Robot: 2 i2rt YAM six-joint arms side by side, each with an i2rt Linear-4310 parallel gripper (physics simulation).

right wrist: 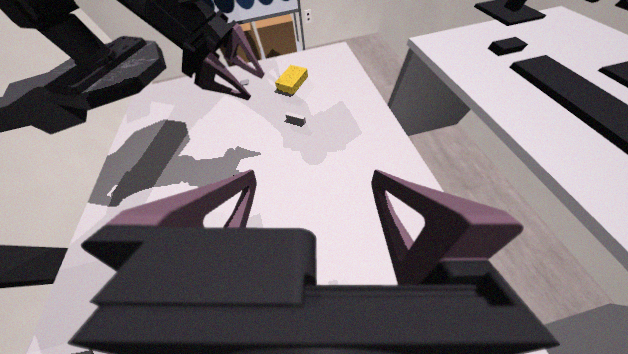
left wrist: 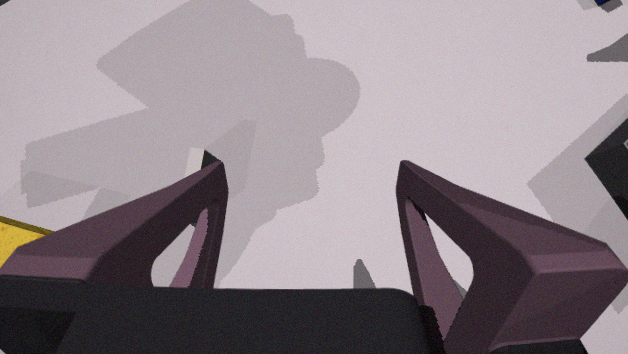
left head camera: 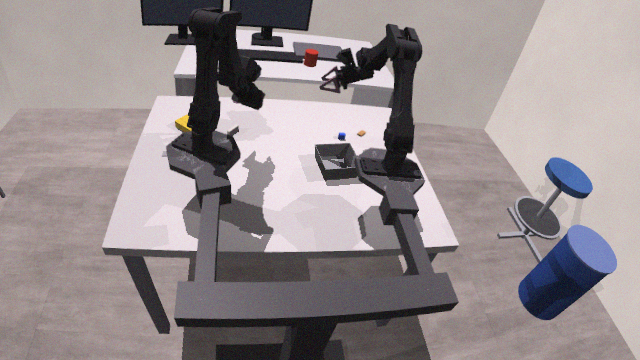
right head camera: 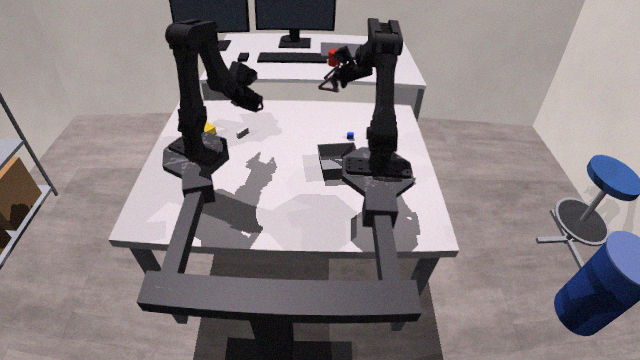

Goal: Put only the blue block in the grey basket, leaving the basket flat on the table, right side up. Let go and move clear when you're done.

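Places are measured from the left arm's base along level axes (x down, y back, z left), in metres.
Pixels of known places: left gripper, fingertip midpoint: (right wrist: 256, 86) (left wrist: 311, 175) (left head camera: 254, 103) (right head camera: 256, 106); right gripper, fingertip midpoint: (right wrist: 313, 176) (left head camera: 320, 83) (right head camera: 321, 83); left arm's base, origin of the base link: (right wrist: 104, 65) (left head camera: 202, 149) (right head camera: 195, 151); right arm's base, origin of the base link: (left head camera: 390, 169) (right head camera: 378, 168).
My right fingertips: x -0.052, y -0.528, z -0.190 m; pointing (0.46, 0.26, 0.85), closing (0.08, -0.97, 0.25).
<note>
Ahead of a thing's pixels: the offset from my right fingertips to its top centre.
The small blue block {dx +0.232, dy -0.053, dz -0.123 m} (left head camera: 342, 136) (right head camera: 350, 135) lies on the table behind the grey basket; a sliver of the block shows at the top right of the left wrist view. The grey basket {dx +0.199, dy +0.145, dz -0.161 m} (left head camera: 342, 174) (right head camera: 336, 148) (left wrist: 607, 162) stands flat and right side up, beside the right arm's base, which partly hides it in the right head camera. My left gripper (left wrist: 311, 175) (right wrist: 256, 86) is open and empty above the table's left part, well away from the block. My right gripper (right wrist: 313, 176) (left head camera: 321, 85) is open and empty, raised beyond the block.
A yellow sponge {dx +0.228, dy +0.225, dz +0.478 m} (left head camera: 182, 123) (right head camera: 209, 129) (right wrist: 291, 79) and a small dark grey block {dx +0.236, dy +0.156, dz +0.299 m} (left head camera: 233, 131) (right head camera: 243, 133) (right wrist: 295, 120) lie at the left. A small orange piece {dx +0.251, dy -0.143, dz -0.194 m} (left head camera: 361, 133) lies right of the blue block. A red cylinder (left head camera: 311, 58) (right head camera: 332, 58) stands on the back desk.
</note>
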